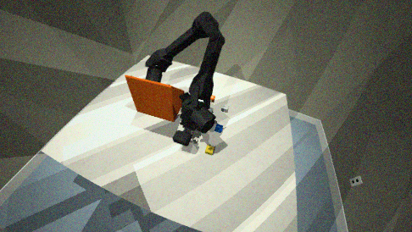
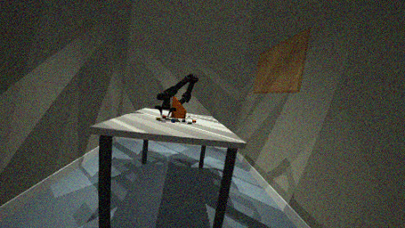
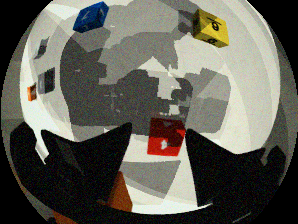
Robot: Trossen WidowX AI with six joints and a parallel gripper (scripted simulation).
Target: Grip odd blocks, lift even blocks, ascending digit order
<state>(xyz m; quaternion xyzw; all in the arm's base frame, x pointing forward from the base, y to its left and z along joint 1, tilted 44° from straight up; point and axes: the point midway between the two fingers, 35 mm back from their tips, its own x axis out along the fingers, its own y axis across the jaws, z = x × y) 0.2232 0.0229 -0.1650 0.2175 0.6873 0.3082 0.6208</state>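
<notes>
Now: the yellow block 11 cm ahead of my gripper tip and 3 cm to the right of it. From my gripper tip the other things lie so: red block (1 cm behind, 1 cm to the right); then blue block (11 cm ahead, 10 cm to the left); then grey block (3 cm ahead, 18 cm to the left).
</notes>
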